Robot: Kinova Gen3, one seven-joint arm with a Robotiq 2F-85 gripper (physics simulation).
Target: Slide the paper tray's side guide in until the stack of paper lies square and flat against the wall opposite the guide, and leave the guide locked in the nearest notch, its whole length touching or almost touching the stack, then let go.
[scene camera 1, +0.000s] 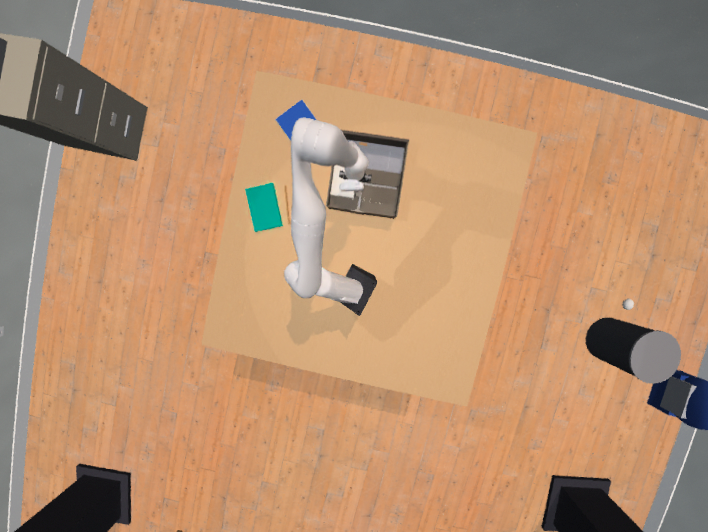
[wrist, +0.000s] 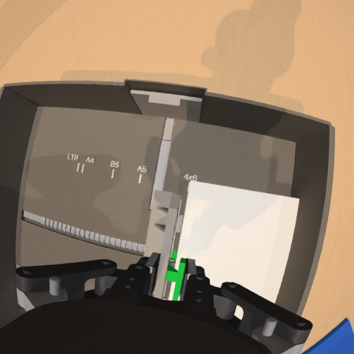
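The paper tray is dark, with raised walls. The white paper stack lies flat in it, its right edge in the wrist view along the right wall. The grey side guide stands upright at the stack's left edge, near the 4x6 mark, with a narrow dark strip between them at the far end. My gripper is shut on the guide and its green latch lever, which lie between the fingertips. The guide's near end and its engagement in the notches are hidden.
The notched strip runs left of the guide across the tray floor. A blue block lies outside the tray, beside my arm. A teal block and a thin orange stick lie left of my arm in the scene view.
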